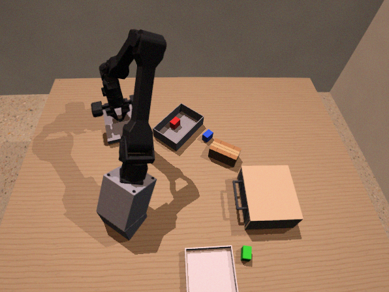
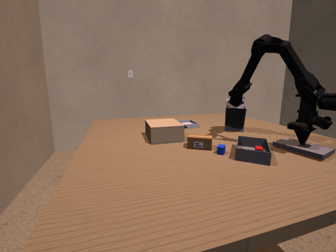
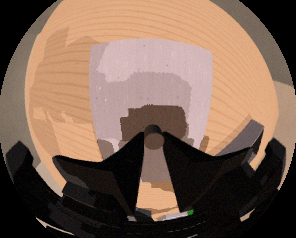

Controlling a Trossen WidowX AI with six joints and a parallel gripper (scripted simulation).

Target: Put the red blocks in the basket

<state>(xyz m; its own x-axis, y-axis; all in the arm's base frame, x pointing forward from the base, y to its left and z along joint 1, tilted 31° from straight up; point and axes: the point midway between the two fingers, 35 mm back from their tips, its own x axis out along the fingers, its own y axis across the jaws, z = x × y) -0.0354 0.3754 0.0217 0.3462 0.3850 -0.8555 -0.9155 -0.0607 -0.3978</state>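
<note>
Right now my hand is 600 mm to the left of the white tray, 290 mm short of it and 60 mm above it. From my hand the other things lie so: knobbed lid: 40 mm below; then blue block: 350 mm ahead, 90 mm to the right, 50 mm below; then brown crate: 400 mm ahead, 190 mm to the right, 30 mm below.
</note>
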